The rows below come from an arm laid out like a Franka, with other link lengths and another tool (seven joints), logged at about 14 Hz.
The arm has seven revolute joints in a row. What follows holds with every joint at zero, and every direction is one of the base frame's.
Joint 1 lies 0.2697 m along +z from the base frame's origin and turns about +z.
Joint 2 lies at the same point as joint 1 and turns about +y.
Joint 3 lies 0.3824 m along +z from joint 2 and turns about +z.
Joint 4 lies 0.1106 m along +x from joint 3 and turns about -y.
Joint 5 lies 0.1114 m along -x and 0.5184 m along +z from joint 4 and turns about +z.
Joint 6 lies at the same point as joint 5 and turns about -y.
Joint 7 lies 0.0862 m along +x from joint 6 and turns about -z.
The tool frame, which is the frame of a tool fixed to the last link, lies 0.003 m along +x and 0.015 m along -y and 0.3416 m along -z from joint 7; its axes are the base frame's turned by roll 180, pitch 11.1 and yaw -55.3 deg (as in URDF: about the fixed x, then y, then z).
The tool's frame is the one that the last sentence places.
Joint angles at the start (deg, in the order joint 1, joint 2, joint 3, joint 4, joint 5, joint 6, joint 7):
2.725, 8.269, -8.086, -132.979, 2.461, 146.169, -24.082
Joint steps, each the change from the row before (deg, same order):
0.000, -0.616, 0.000, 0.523, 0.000, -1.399, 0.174
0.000, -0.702, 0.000, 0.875, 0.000, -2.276, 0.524
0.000, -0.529, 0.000, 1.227, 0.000, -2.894, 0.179
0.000, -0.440, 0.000, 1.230, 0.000, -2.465, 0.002
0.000, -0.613, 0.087, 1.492, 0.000, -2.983, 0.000
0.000, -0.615, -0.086, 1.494, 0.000, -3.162, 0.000
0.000, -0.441, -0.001, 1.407, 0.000, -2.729, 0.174
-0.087, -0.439, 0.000, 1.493, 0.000, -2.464, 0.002
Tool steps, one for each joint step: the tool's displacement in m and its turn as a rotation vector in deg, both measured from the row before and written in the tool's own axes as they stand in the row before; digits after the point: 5 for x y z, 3 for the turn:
-0.00067, -0.00174, -0.00924, -0.001, -0.295, 0.169
-0.00198, -0.00155, -0.01175, -0.143, -0.684, 0.542
-0.00288, -0.00115, -0.01195, -0.459, -1.042, 0.238
-0.00160, -0.00189, -0.01225, -0.330, -0.741, 0.028
-0.00310, -0.00307, -0.01602, -0.358, -0.840, -0.071
-0.00358, -0.00021, -0.01621, -0.433, -0.972, 0.113
-0.00360, -0.00092, -0.01426, -0.348, -0.812, 0.189
-0.00195, -0.00099, -0.01619, -0.183, -0.515, 0.063

